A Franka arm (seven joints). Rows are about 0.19 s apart.
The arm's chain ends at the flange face. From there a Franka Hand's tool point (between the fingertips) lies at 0.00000 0.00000 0.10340 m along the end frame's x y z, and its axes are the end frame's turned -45 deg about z.
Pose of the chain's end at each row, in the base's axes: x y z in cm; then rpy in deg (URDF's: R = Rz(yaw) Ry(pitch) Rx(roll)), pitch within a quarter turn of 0, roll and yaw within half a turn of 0:
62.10 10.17 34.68 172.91 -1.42 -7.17
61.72 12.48 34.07 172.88 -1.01 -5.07
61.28 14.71 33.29 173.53 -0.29 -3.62
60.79 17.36 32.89 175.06 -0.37 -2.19
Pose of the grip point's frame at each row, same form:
62.19 8.87 24.42 173.97 4.00 37.53
61.79 11.19 23.81 174.24 4.31 39.65
61.26 13.54 23.02 175.21 4.36 41.18
60.82 16.47 22.59 176.24 3.23 42.69

